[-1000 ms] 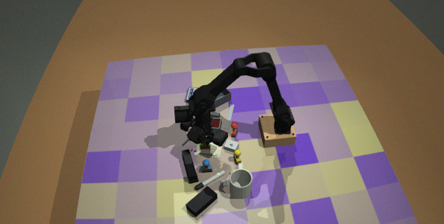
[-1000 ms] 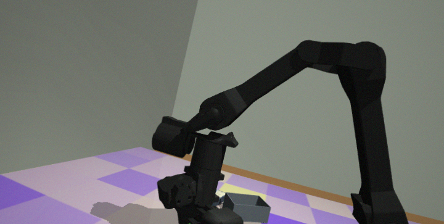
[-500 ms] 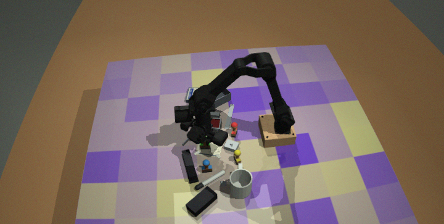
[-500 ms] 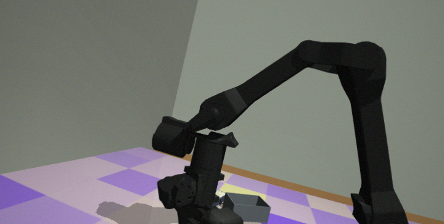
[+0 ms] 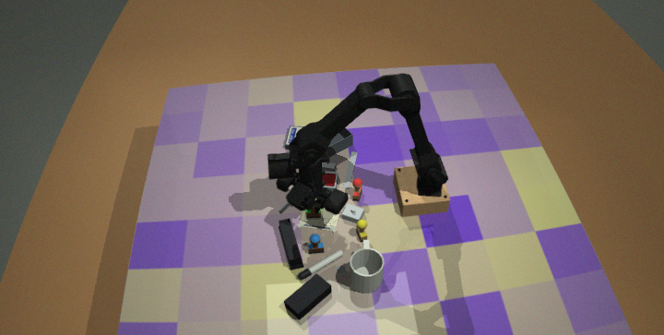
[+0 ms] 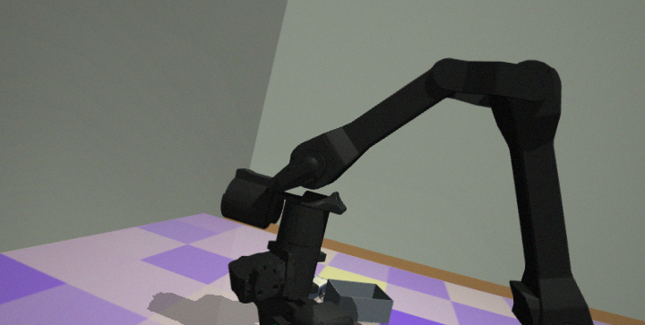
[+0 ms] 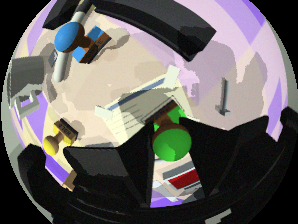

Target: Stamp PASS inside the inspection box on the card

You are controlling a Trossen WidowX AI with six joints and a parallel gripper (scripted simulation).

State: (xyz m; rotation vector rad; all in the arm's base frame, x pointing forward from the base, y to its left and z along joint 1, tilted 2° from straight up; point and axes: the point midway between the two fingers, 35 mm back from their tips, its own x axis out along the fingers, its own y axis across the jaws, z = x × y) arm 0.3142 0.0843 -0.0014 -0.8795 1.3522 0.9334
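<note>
The green-knobbed stamp is right at my gripper tip. The rest, counted from my gripper tip: blue-knobbed stamp (11 cm to the left, 2 cm behind); then small grey block (11 cm behind, 1 cm to the right, 1 cm below); then white card (3 cm below, 2 cm behind, 1 cm to the left).
</note>
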